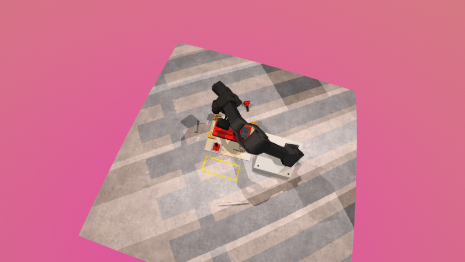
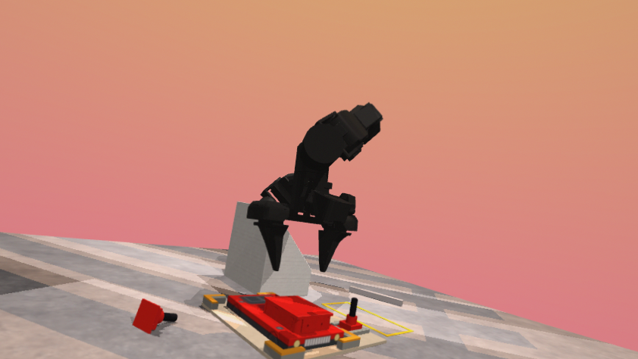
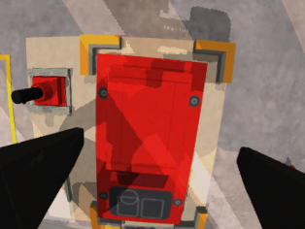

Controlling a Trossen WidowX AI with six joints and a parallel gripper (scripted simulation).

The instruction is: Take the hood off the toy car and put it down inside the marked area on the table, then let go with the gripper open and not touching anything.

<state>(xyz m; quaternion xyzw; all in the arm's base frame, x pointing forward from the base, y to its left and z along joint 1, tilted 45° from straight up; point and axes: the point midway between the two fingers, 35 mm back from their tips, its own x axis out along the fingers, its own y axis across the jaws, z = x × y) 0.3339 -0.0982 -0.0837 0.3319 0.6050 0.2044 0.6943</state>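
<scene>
Now: gripper tip 1 cm past the red hood, 1 cm to the right of it and 7 cm above it. Also, from my gripper tip: grey bar (12 cm behind, 40 cm to the left, 10 cm below); then grey wheel (5 cm ahead, 22 cm to the right, 10 cm below).
</scene>
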